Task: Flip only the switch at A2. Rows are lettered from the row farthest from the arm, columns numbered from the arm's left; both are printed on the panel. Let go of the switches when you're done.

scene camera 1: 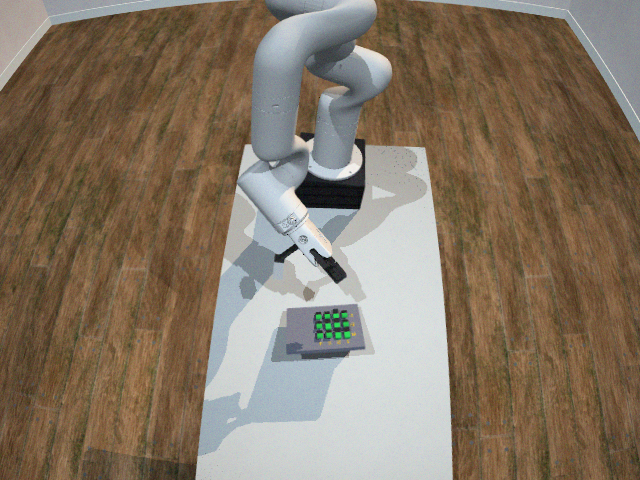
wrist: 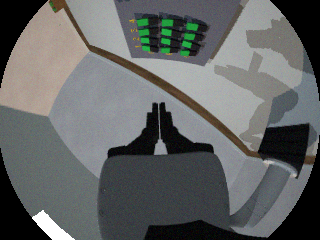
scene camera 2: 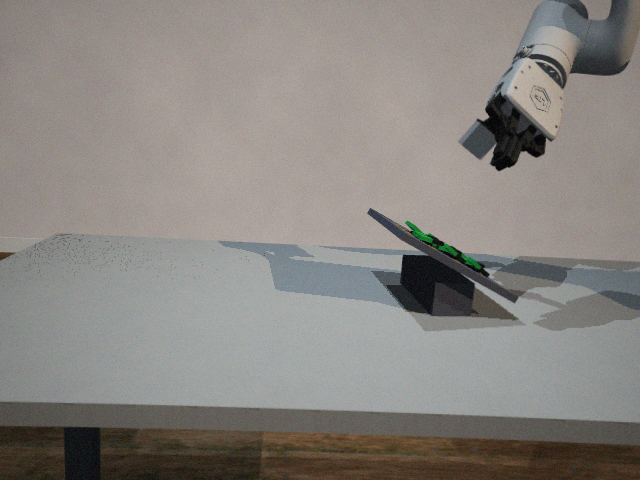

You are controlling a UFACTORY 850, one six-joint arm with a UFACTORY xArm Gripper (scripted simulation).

Labels:
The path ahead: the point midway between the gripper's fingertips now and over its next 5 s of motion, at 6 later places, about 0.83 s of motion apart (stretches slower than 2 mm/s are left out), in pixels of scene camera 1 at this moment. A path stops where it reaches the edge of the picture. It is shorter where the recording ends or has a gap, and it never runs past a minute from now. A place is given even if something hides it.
My gripper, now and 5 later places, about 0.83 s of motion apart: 341, 279; 342, 314; 342, 318; 343, 324; 343, 324; 342, 315

